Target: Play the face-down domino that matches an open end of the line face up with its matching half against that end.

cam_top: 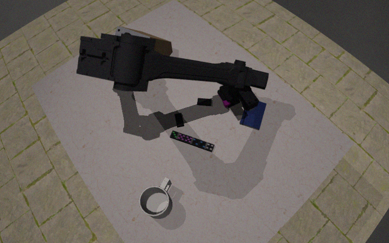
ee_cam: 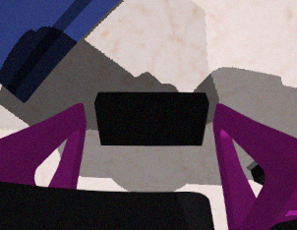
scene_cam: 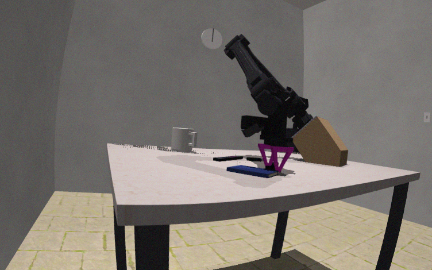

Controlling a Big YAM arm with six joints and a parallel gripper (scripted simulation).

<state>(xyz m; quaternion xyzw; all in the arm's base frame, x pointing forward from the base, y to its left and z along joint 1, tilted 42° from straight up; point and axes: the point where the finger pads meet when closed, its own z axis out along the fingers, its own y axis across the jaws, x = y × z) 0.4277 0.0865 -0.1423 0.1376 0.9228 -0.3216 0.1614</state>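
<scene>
My hand is right at the domino. Round my hand: blue book (9 cm ahead, 1 cm to the left); mug (47 cm to the right, 6 cm ahead, 3 cm above).
</scene>
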